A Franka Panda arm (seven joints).
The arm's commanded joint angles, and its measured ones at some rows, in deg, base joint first. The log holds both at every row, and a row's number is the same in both.
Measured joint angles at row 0: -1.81, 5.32, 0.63, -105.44, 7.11, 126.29, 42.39
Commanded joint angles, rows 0 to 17: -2.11, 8.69, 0.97, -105.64, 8.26, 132.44, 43.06; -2.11, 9.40, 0.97, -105.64, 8.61, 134.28, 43.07; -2.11, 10.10, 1.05, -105.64, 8.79, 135.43, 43.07; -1.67, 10.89, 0.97, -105.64, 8.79, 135.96, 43.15; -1.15, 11.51, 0.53, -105.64, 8.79, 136.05, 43.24; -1.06, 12.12, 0.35, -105.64, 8.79, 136.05, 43.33; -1.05, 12.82, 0.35, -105.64, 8.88, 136.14, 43.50; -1.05, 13.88, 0.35, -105.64, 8.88, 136.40, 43.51; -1.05, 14.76, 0.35, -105.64, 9.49, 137.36, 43.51; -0.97, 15.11, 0.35, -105.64, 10.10, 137.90, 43.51; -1.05, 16.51, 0.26, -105.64, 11.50, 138.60, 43.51; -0.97, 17.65, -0.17, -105.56, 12.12, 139.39, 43.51; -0.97, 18.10, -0.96, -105.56, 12.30, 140.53, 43.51; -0.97, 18.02, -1.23, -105.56, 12.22, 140.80, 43.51; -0.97, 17.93, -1.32, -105.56, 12.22, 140.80, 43.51; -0.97, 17.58, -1.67, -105.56, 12.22, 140.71, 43.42; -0.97, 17.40, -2.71, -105.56, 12.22, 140.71, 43.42; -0.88, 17.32, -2.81, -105.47, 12.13, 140.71, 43.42
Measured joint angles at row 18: -1.31, 16.95, -0.68, -105.58, 12.06, 139.45, 42.76
